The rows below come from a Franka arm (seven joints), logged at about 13 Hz.
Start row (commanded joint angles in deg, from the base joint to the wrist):
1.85, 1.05, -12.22, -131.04, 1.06, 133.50, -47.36
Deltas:
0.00, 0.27, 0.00, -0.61, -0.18, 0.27, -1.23
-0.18, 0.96, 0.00, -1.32, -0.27, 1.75, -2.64
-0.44, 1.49, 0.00, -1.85, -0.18, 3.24, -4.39
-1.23, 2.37, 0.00, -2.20, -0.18, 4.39, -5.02
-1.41, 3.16, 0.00, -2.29, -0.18, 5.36, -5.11
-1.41, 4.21, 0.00, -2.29, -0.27, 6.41, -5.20
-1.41, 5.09, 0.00, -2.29, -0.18, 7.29, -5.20
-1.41, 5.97, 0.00, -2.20, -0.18, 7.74, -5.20
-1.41, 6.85, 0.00, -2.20, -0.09, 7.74, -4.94
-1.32, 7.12, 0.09, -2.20, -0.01, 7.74, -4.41
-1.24, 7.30, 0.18, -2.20, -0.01, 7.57, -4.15
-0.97, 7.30, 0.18, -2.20, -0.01, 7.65, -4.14
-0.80, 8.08, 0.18, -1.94, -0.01, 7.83, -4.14
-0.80, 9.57, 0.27, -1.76, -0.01, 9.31, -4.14
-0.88, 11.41, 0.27, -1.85, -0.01, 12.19, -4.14
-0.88, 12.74, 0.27, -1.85, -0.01, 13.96, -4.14
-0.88, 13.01, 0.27, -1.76, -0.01, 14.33, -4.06
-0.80, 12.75, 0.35, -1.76, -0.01, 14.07, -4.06
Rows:
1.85, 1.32, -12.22, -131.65, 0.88, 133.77, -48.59
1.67, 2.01, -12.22, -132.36, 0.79, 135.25, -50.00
1.41, 2.54, -12.22, -132.89, 0.88, 136.74, -51.75
0.62, 3.42, -12.22, -133.24, 0.88, 137.89, -52.38
0.44, 4.21, -12.22, -133.33, 0.88, 138.86, -52.47
0.44, 5.26, -12.22, -133.33, 0.79, 139.91, -52.56
0.44, 6.14, -12.22, -133.33, 0.88, 140.79, -52.56
0.44, 7.02, -12.22, -133.24, 0.88, 141.24, -52.56
0.44, 7.90, -12.22, -133.24, 0.97, 141.24, -52.30
0.53, 8.17, -12.13, -133.24, 1.05, 141.24, -51.77
0.61, 8.35, -12.04, -133.24, 1.05, 141.07, -51.51
0.88, 8.35, -12.04, -133.24, 1.05, 141.15, -51.50
1.05, 9.13, -12.04, -132.98, 1.05, 141.33, -51.50
1.05, 10.62, -11.95, -132.80, 1.05, 142.81, -51.50
0.97, 12.46, -11.95, -132.89, 1.05, 145.69, -51.50
0.97, 13.79, -11.95, -132.89, 1.05, 147.46, -51.50
0.97, 14.06, -11.95, -132.80, 1.05, 147.83, -51.42
1.05, 13.80, -11.87, -132.80, 1.05, 147.57, -51.42

